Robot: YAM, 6 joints.
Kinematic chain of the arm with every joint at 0, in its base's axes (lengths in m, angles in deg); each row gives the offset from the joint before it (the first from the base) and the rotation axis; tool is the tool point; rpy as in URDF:
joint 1: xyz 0 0 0.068 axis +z
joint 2: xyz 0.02 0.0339 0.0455 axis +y
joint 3: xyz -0.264 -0.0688 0 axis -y
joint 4: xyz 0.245 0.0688 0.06 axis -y
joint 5: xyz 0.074 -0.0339 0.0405 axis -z
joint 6: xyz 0.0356 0 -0.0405 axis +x
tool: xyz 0 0 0 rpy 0 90 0
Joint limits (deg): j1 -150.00..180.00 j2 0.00..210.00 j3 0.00..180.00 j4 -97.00..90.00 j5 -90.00..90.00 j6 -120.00..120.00
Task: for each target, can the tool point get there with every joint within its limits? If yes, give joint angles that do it. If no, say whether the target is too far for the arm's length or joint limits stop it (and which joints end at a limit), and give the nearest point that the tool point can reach.
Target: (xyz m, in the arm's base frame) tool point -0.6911 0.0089 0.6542
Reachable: no: too far | nearest point -0.5073 0.0065 0.5061 | short by 0.236 m
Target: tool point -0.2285 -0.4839 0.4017
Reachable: yes | joints -113.05 130.51 133.73 4.49 35.68 28.23
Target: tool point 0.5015 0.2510 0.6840
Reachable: no: too far | nearest point 0.4029 0.2017 0.5677 | short by 0.160 m
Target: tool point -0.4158 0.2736 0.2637
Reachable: yes | joints 149.23 122.17 87.85 43.01 38.99 -64.20
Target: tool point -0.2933 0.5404 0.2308
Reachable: yes | joints 119.55 152.86 139.80 9.78 18.56 34.16
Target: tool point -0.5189 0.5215 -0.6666
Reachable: no: too far | nearest point -0.3287 0.3303 -0.3078 | short by 0.449 m
